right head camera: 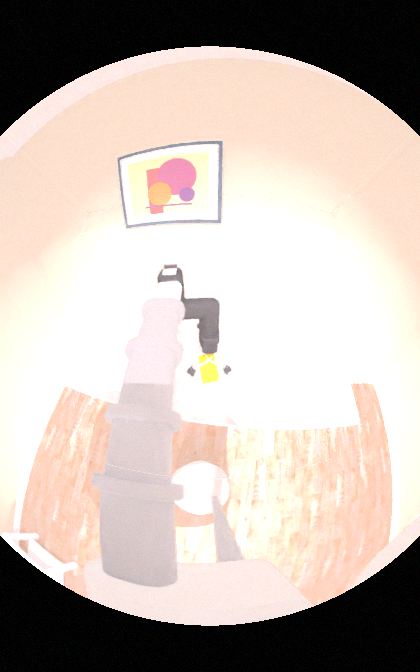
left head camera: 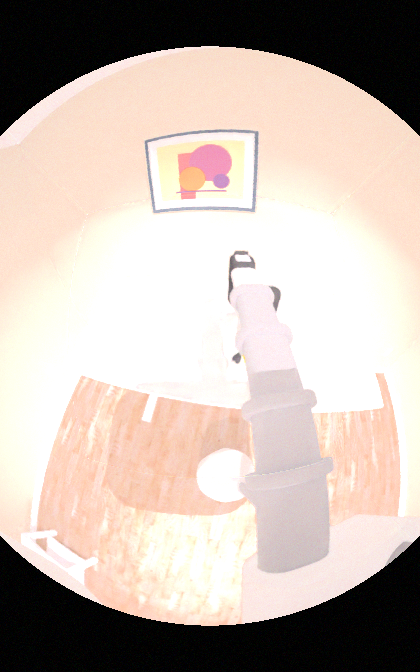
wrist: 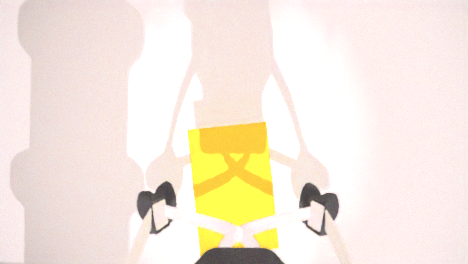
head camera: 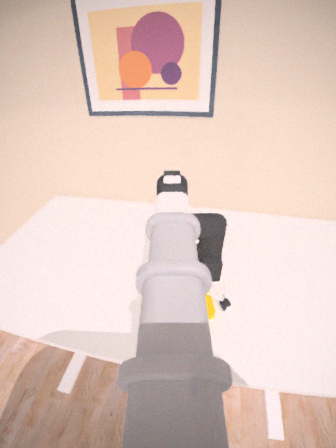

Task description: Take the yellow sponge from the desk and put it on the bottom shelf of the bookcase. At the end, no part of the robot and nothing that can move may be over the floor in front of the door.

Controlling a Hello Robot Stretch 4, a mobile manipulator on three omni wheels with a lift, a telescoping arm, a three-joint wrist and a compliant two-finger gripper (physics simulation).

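Places are measured from the robot's base along level axes (x ahead, y left, z up), in centimetres.
Where they show: gripper, fingertip midpoint: [wrist: 237, 198].
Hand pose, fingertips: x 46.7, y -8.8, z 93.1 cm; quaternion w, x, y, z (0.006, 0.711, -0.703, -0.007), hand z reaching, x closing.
Observation:
After its pixels a point has its place.
The yellow sponge [head camera: 210, 307] {z 96.7, x 44.8, y -10.8 cm} [right head camera: 209, 376] [wrist: 230, 200] {z 96.7, x 47.5, y -8.2 cm} lies on the white desk [head camera: 280, 300] {z 92.3, x 49.2, y -34.6 cm} [wrist: 400, 150] {z 92.3, x 51.4, y -24.3 cm}. In the head view the arm hides most of it. My gripper [right head camera: 209, 370] [wrist: 237, 198] {z 93.1, x 46.7, y -8.8 cm} is open, pointing down over the sponge. In the wrist view one dark fingertip is on each side of the sponge, with a gap on both sides. The gripper's shadow falls across the far part of the sponge. The near end of the sponge is partly hidden by the gripper body. The bookcase and the door cannot be made out in these views.
The telescoping arm [head camera: 175, 300] {z 134.8, x 21.8, y -0.2 cm} [left head camera: 280, 430] [right head camera: 140, 440] reaches over the desk's front edge. A white round object [left head camera: 222, 475] [right head camera: 192, 487] is below, in front of the desk. A white frame-like piece [left head camera: 40, 535] is at the lower left. A framed picture [head camera: 157, 42] {z 161.5, x 108.7, y 4.5 cm} hangs on the wall behind.

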